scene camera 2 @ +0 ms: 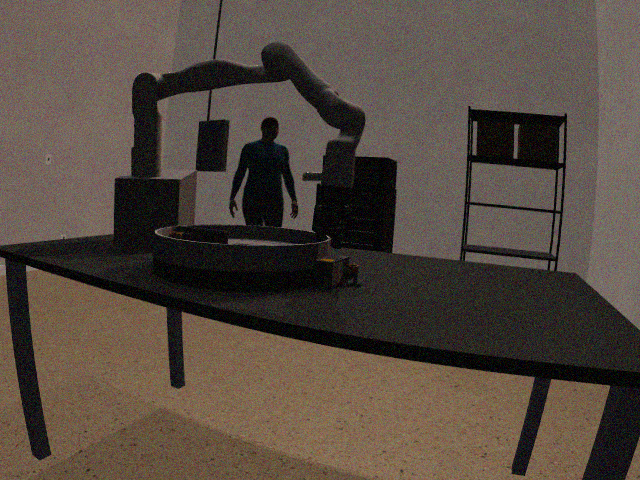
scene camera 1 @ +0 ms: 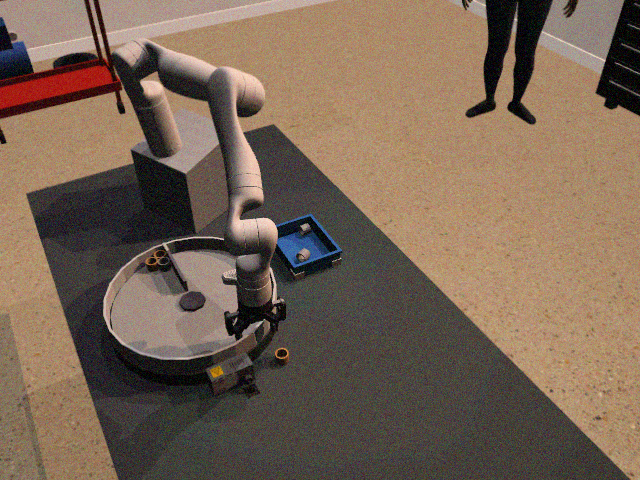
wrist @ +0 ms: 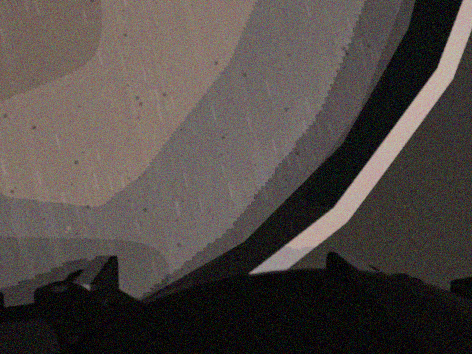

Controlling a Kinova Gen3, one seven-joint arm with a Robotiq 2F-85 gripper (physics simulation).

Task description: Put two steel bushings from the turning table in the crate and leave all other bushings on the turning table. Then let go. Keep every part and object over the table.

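Frame: origin at the arm's base, x ahead, y left, z up, level; centimetres.
Where they show: gripper, fingertip midpoint: [scene camera 1: 256, 336]; arm's base at its link origin: [scene camera 2: 147, 175] [scene camera 1: 166, 147].
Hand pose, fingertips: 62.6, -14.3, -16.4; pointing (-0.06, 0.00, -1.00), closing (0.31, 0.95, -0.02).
Observation:
Things, the pixels of their centre, and the offset from my fingertips, as dx, dy, dz. "spot": a spot on its surface instead. Level surfaces: height alone.
- blue crate at a spot on its surface: [scene camera 1: 334, 252] spot: -11.3, +34.3, -1.1
- orange-brown bushing at the middle of its body: [scene camera 1: 152, 264] -37.8, -6.8, +0.4
- dark hub at the middle of its body: [scene camera 1: 192, 301] -20.1, -5.4, -0.5
- grey box with a yellow label, body centre: [scene camera 2: 331, 271] [scene camera 1: 230, 374] +2.9, -9.8, -3.3
- orange bushing at the middle of its body: [scene camera 1: 282, 356] +5.4, +3.0, -4.9
- black table at its surface level: dz -6.2
The blue crate [scene camera 1: 334, 252] stands beside the turning table and holds two steel bushings, one [scene camera 1: 305, 228] near its back corner, one [scene camera 1: 303, 254] nearer its front. The turning table [scene camera 1: 124, 351] [scene camera 2: 237, 258] [wrist: 390, 155] has a raised rim. Several bushings stand together on it at the back left, beside the divider: one orange-brown bushing [scene camera 1: 151, 266] stands in front, and a greyer one [scene camera 1: 164, 265] stands right of it. My gripper [scene camera 1: 258, 331] [wrist: 224, 281] is open, with nothing seen between its fingers, above the turning table's front right rim. In scene camera 2 its fingers are lost against the dark cabinet.
A divider wall [scene camera 1: 177, 268] runs from the rim toward the dark hub [scene camera 1: 191, 300]. A grey box with a yellow label [scene camera 1: 232, 373] [scene camera 2: 330, 271] stands at the turning table's front rim. An orange bushing [scene camera 1: 281, 360] stands on the black table [scene camera 1: 387, 361] [scene camera 2: 439, 315] near it.

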